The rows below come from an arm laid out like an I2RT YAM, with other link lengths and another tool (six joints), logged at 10 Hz.
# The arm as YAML. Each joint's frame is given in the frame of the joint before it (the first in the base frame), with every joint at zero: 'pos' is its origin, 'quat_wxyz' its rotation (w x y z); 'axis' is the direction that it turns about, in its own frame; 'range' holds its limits. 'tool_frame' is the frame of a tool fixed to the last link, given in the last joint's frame.
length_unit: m
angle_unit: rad
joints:
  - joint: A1
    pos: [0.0, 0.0, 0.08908]
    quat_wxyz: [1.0, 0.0, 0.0, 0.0]
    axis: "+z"
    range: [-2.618, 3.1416]
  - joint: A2
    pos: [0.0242, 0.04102, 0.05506]
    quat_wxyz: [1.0, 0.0, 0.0, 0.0]
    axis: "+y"
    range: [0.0, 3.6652]
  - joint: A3
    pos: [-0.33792, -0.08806, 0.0]
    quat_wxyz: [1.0, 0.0, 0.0, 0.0]
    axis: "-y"
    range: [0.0, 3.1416]
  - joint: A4
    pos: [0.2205, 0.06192, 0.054]
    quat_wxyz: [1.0, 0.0, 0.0, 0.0]
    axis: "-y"
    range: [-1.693, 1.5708]
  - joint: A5
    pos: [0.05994, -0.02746, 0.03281]
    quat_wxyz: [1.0, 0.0, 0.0, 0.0]
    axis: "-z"
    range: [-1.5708, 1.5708]
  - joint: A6
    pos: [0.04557, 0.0, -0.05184]
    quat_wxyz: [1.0, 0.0, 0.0, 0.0]
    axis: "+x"
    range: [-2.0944, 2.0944]
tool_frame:
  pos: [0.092, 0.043, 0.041]
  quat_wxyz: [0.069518, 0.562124, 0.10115, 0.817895]
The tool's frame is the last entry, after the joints.
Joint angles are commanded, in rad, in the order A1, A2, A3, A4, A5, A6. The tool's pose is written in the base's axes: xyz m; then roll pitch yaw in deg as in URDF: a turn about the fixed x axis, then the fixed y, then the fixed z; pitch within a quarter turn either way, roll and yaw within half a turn. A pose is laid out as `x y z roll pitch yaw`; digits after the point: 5 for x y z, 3 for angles.
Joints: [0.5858, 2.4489, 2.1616, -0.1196, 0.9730, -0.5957]
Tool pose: 0.61654 0.29708 0.26724 94.822 -25.034 82.980
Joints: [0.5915, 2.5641, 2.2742, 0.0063, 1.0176, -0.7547]
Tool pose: 0.63953 0.31104 0.24832 91.432 -20.440 83.897
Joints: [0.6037, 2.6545, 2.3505, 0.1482, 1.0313, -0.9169]
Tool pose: 0.65287 0.32818 0.23187 88.675 -16.274 85.753
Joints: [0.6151, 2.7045, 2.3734, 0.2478, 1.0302, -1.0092]
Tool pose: 0.65698 0.34065 0.21811 87.252 -13.929 87.163
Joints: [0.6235, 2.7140, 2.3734, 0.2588, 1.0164, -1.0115]
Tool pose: 0.65506 0.34889 0.21308 87.272 -13.910 88.434
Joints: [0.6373, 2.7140, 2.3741, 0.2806, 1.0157, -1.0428]
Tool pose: 0.65077 0.35811 0.21549 86.881 -13.019 89.422
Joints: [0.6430, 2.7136, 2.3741, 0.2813, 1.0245, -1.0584]
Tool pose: 0.64860 0.36023 0.21507 87.141 -12.201 89.216
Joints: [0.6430, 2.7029, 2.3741, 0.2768, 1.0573, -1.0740]
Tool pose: 0.64763 0.35447 0.22115 87.120 -11.508 87.369
